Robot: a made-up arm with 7 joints.
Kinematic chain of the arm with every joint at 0, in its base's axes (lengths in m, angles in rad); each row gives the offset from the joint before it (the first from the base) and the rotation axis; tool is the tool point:
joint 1: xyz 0 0 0.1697 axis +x
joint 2: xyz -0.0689 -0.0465 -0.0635 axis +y
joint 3: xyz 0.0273 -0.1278 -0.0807 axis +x
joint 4: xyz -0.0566 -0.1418 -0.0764 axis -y
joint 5: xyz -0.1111 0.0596 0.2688 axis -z
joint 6: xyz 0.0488 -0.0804 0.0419 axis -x
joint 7: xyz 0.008 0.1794 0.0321 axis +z
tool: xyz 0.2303 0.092 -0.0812
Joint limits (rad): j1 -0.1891..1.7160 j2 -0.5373..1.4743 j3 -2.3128..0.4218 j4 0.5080..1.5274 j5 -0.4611..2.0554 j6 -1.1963..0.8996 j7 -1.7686..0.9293
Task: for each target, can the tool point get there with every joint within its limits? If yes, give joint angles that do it. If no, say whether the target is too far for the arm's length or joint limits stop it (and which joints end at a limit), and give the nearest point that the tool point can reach.
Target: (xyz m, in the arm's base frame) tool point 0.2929 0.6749 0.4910
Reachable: no: joint limits stop it (at a limit: joint 1, joint 2, joint 3, joint 4) | nearest point 0.0223 0.5113 0.3693 | short by 0.339 m
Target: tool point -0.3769 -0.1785 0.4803
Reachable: yes | joints 0.4196 1.3176 -1.9455 1.4486 0.3233 -0.6504 0.3544
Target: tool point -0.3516 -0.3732 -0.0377
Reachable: yes | joints 1.1054 0.5986 -0.6866 0.6107 1.5458 0.5798 -1.5145
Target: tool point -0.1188 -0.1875 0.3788
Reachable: yes | joints 0.5492 0.9876 -0.4001 1.2374 0.3832 -0.3663 0.1650
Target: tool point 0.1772 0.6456 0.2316
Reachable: no: joint limits stop it (at a limit: joint 2, joint 3, joint 4) | nearest point 0.0357 0.5424 0.2217 | short by 0.175 m
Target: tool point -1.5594 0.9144 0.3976
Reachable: no: too far | nearest point -0.7044 0.4455 0.1379 | short by 1.009 m
